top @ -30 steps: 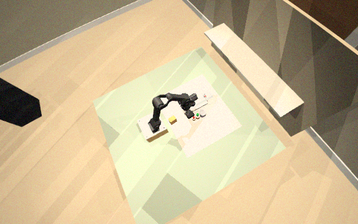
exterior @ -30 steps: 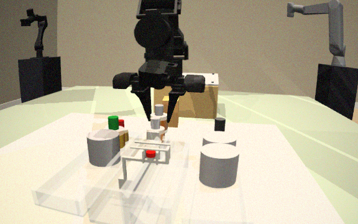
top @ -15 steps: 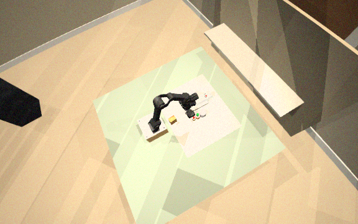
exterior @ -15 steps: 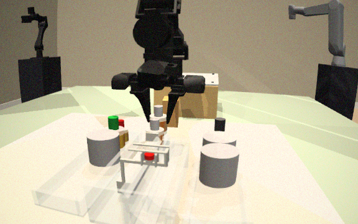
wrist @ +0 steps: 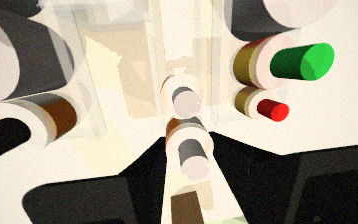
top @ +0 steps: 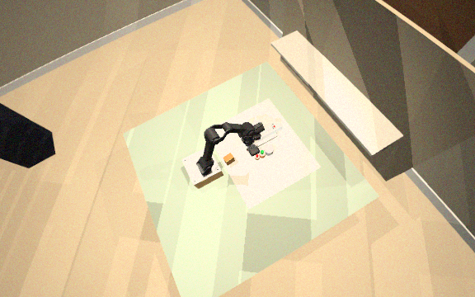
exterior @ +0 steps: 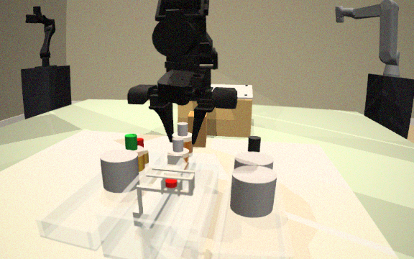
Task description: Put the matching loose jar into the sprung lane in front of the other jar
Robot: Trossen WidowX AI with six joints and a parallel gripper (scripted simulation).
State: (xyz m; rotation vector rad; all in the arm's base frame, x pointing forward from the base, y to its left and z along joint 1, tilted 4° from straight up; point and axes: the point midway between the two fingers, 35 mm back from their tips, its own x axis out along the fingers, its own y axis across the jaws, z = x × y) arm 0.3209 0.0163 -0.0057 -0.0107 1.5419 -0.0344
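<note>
My gripper tip is 16 cm short of the clear pusher lane, 3 cm above it and 2 cm to the right of it. From my gripper tip the other things lie so: red knob 22 cm ahead, 4 cm to the left, 2 cm above; small brown box 15 cm behind, 1 cm below.
</note>
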